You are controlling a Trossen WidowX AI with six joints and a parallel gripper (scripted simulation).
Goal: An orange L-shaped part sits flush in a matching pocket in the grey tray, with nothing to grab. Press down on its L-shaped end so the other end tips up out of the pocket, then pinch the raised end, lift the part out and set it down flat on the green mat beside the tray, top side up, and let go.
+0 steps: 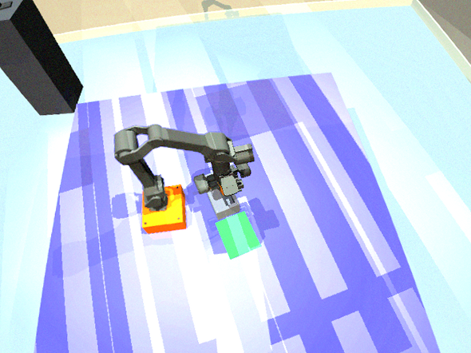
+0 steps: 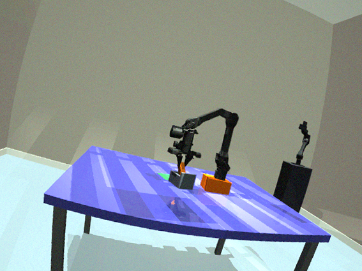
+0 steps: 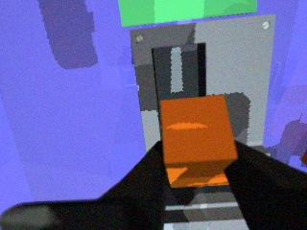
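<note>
My gripper tip is now 4 cm short of the green mat, 14 cm to the left of it and 12 cm above it. From my gripper tip the other things lie so: orange L-shaped part: 3 cm behind, 2 cm to the left, 3 cm below.
</note>
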